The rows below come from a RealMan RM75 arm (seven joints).
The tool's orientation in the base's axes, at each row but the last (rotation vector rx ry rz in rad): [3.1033, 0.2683, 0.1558]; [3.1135, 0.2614, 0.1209]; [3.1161, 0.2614, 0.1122]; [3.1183, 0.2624, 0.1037]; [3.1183, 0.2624, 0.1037]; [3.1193, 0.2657, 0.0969]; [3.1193, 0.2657, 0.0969]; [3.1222, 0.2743, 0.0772]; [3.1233, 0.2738, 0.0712]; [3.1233, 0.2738, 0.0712]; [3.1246, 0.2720, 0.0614]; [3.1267, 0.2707, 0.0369]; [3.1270, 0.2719, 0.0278]
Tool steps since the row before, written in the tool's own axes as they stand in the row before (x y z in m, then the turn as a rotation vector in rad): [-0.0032, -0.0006, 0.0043, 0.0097, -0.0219, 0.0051]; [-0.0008, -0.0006, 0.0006, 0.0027, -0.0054, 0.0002]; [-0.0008, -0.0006, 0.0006, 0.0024, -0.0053, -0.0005]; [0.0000, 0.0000, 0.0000, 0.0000, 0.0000, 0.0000]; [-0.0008, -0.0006, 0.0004, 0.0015, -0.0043, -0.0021]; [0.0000, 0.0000, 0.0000, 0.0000, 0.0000, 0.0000]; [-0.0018, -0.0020, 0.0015, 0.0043, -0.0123, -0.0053]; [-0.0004, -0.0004, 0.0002, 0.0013, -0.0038, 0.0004]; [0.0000, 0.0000, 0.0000, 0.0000, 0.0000, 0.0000]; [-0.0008, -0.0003, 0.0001, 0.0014, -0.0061, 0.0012]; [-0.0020, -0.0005, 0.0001, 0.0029, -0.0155, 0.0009]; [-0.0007, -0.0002, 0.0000, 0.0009, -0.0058, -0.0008]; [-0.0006, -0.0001, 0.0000, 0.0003, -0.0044, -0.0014]
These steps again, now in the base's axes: [-0.0028, 0.0000, -0.0046, 0.0063, 0.0232, -0.0048]; [-0.0008, 0.0005, -0.0007, 0.0018, 0.0058, -0.0001]; [-0.0008, 0.0005, -0.0007, 0.0014, 0.0056, 0.0006]; [0.0000, 0.0000, 0.0000, 0.0000, 0.0000, 0.0000]; [-0.0009, 0.0005, -0.0005, 0.0006, 0.0045, 0.0021]; [0.0000, 0.0000, 0.0000, 0.0000, 0.0000, 0.0000]; [-0.0020, 0.0017, -0.0016, 0.0018, 0.0129, 0.0054]; [-0.0005, 0.0003, -0.0002, 0.0006, 0.0040, -0.0004]; [0.0000, 0.0000, 0.0000, 0.0000, 0.0000, 0.0000]; [-0.0008, 0.0002, -0.0001, 0.0004, 0.0062, -0.0012]; [-0.0021, 0.0001, -0.0002, 0.0002, 0.0158, -0.0009]; [-0.0007, 0.0001, 0.0000, -0.0001, 0.0059, 0.0008]; [-0.0006, 0.0000, 0.0000, -0.0005, 0.0044, 0.0014]
